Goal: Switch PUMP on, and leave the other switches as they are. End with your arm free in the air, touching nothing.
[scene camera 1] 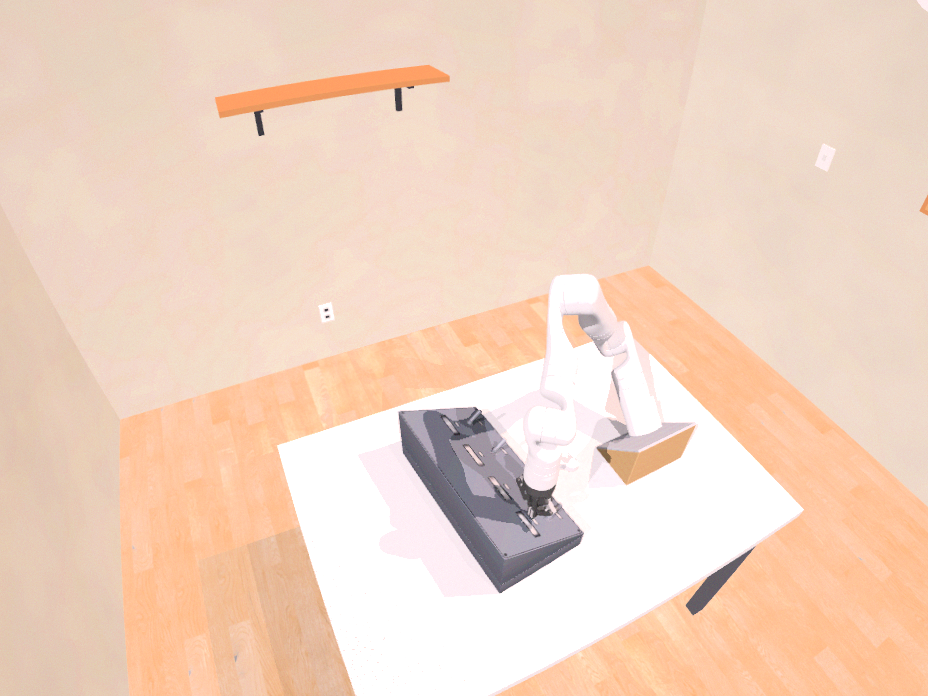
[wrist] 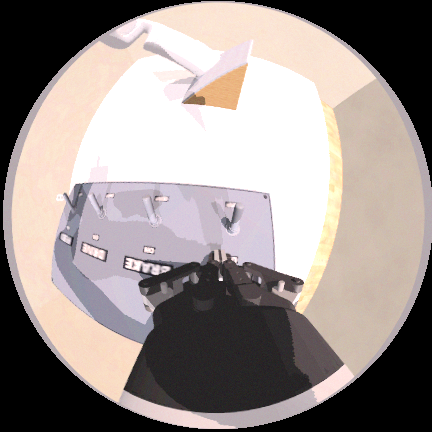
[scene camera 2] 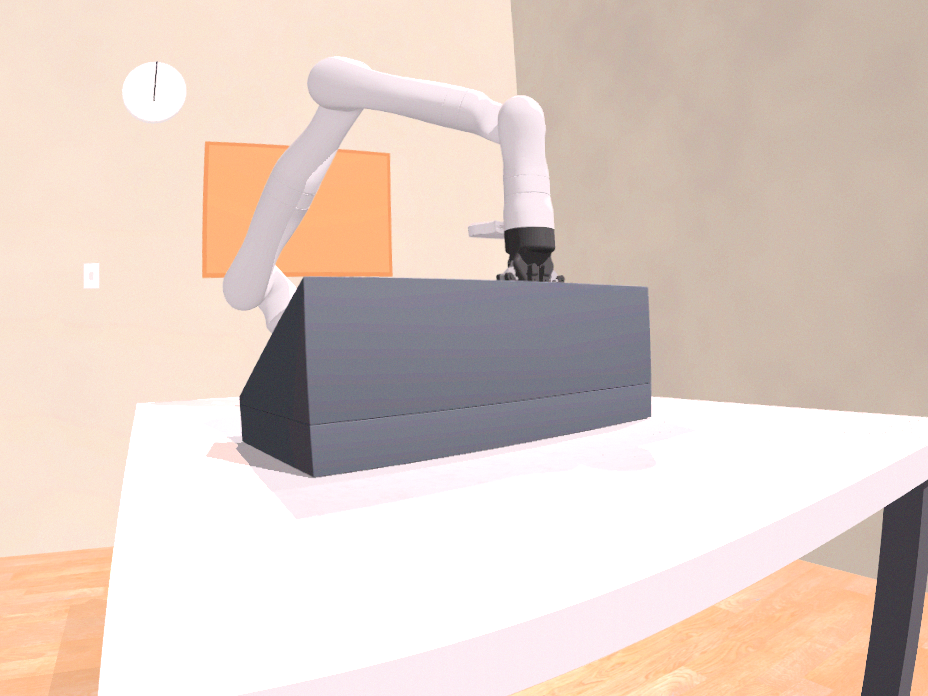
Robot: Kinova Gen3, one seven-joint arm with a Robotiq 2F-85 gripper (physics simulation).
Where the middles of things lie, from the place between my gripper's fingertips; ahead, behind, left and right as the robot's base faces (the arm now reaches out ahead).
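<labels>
Position of the dark sloped switch console (scene camera 2: 359,373) relative to my hand: 70 mm ahead of it, 150 mm to the right of it, 40 mm below it.
</labels>
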